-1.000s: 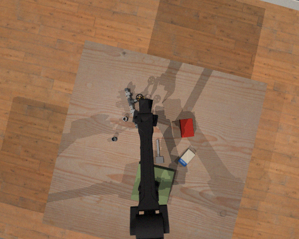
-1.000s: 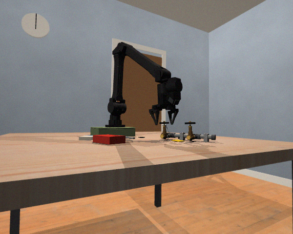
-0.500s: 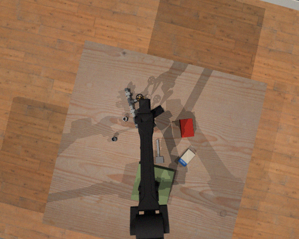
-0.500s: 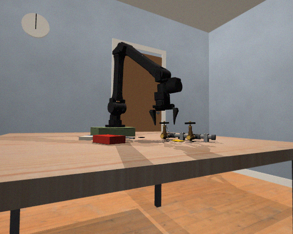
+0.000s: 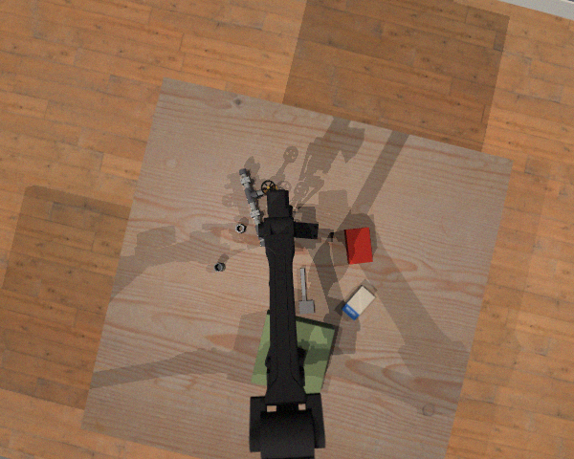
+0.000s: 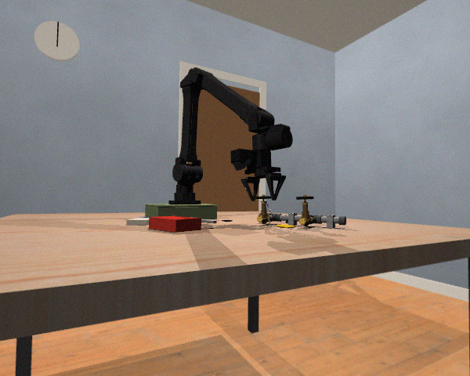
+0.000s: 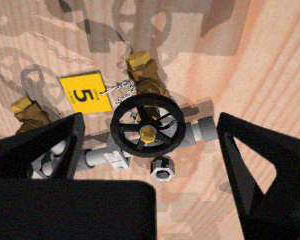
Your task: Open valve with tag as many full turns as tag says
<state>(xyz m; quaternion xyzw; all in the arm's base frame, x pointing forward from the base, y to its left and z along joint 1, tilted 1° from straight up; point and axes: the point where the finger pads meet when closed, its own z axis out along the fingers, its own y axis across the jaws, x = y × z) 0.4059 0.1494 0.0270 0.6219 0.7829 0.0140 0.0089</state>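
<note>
The yellow tag lies 60 mm ahead of my hand, 40 mm to the left of it and 80 mm below it. From my hand the other things lie so: grey tool: 200 mm behind, 160 mm to the right, 80 mm below; then red block: 20 mm ahead, 280 mm to the right, 70 mm below.
</note>
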